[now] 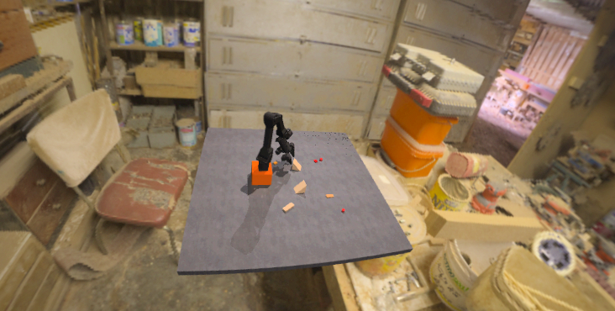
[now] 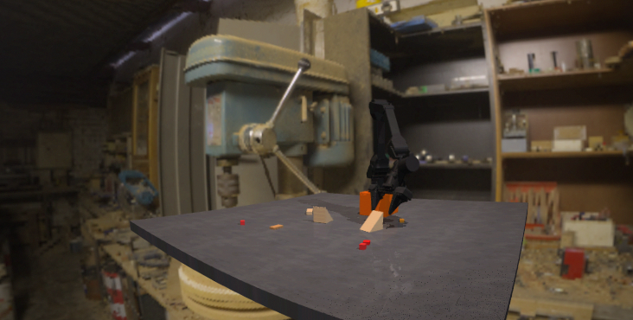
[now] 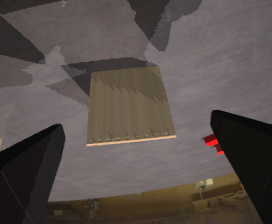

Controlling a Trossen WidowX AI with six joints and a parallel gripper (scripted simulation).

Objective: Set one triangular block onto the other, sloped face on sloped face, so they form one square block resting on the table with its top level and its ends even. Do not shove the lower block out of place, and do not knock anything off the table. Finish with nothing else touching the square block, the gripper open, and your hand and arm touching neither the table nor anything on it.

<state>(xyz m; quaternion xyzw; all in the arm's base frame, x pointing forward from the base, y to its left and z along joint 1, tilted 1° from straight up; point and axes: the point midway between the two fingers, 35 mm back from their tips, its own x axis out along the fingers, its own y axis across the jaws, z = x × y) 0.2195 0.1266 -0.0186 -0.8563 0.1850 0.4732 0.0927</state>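
Right now my gripper tip is 40 mm above the tan triangular block, 20 mm short of it and 10 mm to the left of it. From my gripper tip the other things lie so: small tan block (400 mm to the right, 110 mm behind, 50 mm below).
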